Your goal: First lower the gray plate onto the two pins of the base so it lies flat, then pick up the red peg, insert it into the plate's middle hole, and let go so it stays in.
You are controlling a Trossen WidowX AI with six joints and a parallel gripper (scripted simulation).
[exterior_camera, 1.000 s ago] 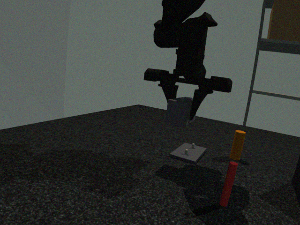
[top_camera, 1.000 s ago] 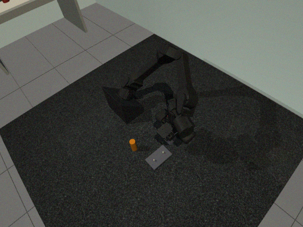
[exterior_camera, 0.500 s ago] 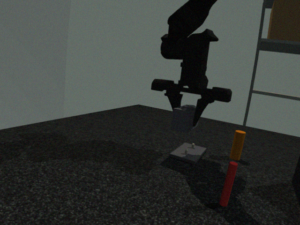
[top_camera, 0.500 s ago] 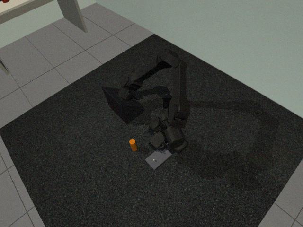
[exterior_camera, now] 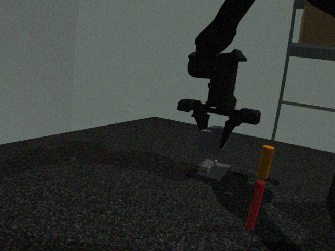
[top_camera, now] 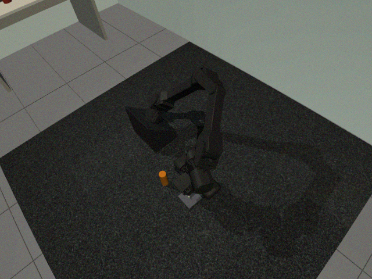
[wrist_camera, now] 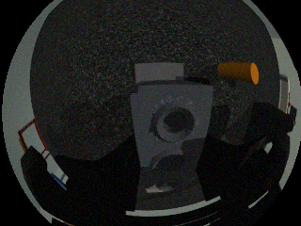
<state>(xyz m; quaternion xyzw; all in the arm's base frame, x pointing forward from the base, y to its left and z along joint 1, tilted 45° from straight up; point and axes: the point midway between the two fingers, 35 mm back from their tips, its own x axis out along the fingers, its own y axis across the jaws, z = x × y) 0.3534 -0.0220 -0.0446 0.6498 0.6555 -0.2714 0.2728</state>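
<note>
The gray base lies 6 cm below my gripper tip and 1 cm to the right of it. From my gripper tip the other things lie so: gray plate (3 cm above); then orange cylinder (12 cm behind, 7 cm to the right, 3 cm below); then red peg (18 cm to the left, 13 cm behind, 3 cm below).
</note>
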